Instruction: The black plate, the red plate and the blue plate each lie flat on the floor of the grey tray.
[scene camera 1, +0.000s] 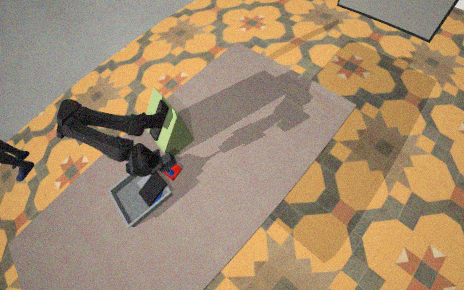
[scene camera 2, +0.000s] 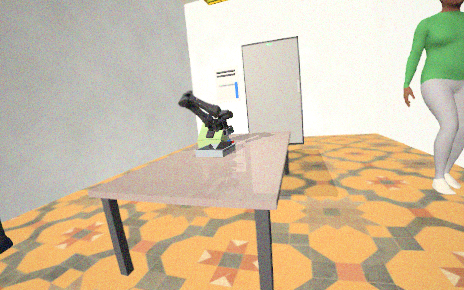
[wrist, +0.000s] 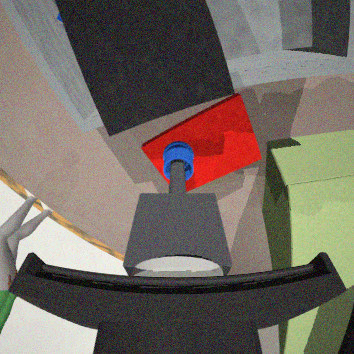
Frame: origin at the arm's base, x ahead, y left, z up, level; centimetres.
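Seen in the pictures: end effector, tool point: (scene camera 1: 173, 174) (wrist: 176, 148); arm's base, origin of the base link: (scene camera 1: 159, 120) (scene camera 2: 212, 128).
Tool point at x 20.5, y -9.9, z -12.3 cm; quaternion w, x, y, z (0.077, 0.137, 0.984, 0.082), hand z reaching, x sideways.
Note:
Pixels of each thing's middle, then the offset from my tool point to it.
- red plate, body centre: (wrist: 203, 150) (scene camera 1: 171, 169) (scene camera 2: 227, 143) dx -2.6, dy +0.5, dz +0.2 cm
- grey tray, body centre: (scene camera 1: 140, 193) (scene camera 2: 216, 149) dx -3.1, dy -17.7, dz -0.8 cm
- black plate, body centre: (wrist: 129, 19) (scene camera 1: 152, 188) (scene camera 2: 223, 146) dx -0.2, dy -11.5, dz +0.6 cm
My suction cup (scene camera 1: 170, 172) (wrist: 178, 159) sits on the red plate (scene camera 1: 176, 171) (scene camera 2: 232, 141) (wrist: 225, 137) near one corner and holds it just above the table, beside the grey tray (scene camera 1: 124, 212) (scene camera 2: 213, 153) (wrist: 274, 67) and outside it. The black plate (scene camera 1: 152, 188) (wrist: 147, 60) rests in the tray, tilted, with one edge reaching over the tray's rim on the side towards the red plate. Only a sliver of the blue plate (scene camera 1: 157, 198) (wrist: 60, 16) shows under the black plate.
A light green box (scene camera 1: 173, 129) (scene camera 2: 208, 138) (wrist: 316, 197) stands close behind the tray and next to the red plate. The arm's links reach in from the left over the tray. The table's edge runs near the tray.

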